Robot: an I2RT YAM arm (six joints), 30 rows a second.
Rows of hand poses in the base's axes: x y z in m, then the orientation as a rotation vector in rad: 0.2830 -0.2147 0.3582 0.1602 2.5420 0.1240; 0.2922 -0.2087 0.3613 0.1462 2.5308 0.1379; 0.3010 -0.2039 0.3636 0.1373 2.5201 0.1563; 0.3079 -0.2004 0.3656 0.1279 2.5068 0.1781; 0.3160 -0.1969 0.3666 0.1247 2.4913 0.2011; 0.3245 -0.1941 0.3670 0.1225 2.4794 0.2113; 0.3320 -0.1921 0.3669 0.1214 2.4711 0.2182; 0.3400 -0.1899 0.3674 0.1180 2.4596 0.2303; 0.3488 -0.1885 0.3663 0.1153 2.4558 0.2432; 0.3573 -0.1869 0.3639 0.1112 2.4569 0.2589; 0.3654 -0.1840 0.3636 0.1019 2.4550 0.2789; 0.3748 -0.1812 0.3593 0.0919 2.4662 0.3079; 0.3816 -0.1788 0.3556 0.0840 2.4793 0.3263; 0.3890 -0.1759 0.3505 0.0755 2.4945 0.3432
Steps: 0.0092 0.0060 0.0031 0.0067 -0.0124 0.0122; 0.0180 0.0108 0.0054 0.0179 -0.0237 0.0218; 0.0249 0.0143 0.0074 0.0315 -0.0375 0.0323; 0.0330 0.0178 0.0084 0.0474 -0.0529 0.0386; 0.0415 0.0206 0.0088 0.0543 -0.0647 0.0416; 0.0490 0.0226 0.0087 0.0591 -0.0729 0.0434; 0.0570 0.0248 0.0092 0.0673 -0.0843 0.0477; 0.0658 0.0262 0.0081 0.0761 -0.0880 0.0524; 0.0743 0.0278 0.0057 0.0867 -0.0866 0.0590; 0.0824 0.0307 0.0054 0.0993 -0.0884 0.0701; 0.0918 0.0335 0.0011 0.1181 -0.0766 0.0847; 0.0986 0.0359 -0.0026 0.1296 -0.0631 0.0953; 0.1060 0.0388 -0.0077 0.1397 -0.0475 0.1061
